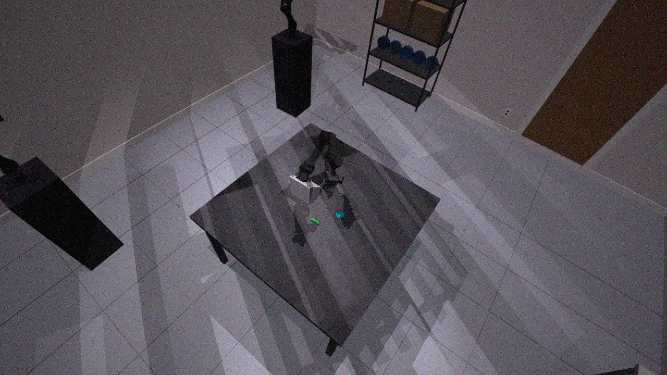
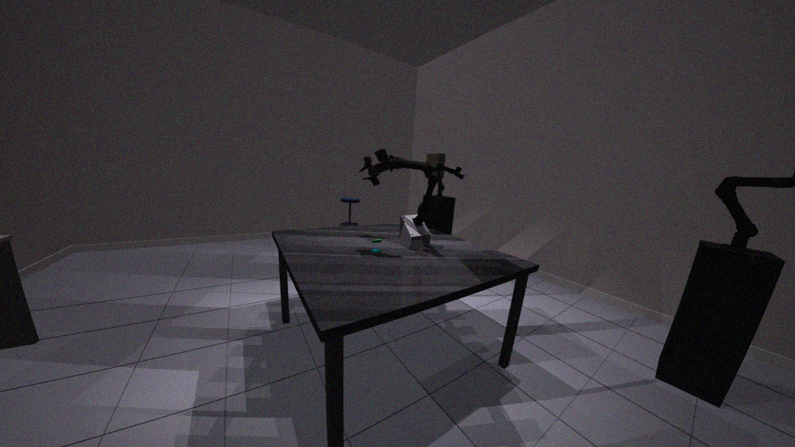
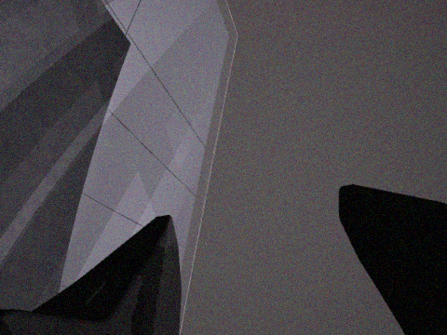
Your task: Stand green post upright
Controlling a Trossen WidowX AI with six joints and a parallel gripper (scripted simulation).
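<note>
The green post is 120 mm behind my gripper tip, 50 mm to the left of it and 440 mm below it. Round my gripper tip: cyan circle 20 mm behind, 210 mm to the left, 450 mm below.
</note>
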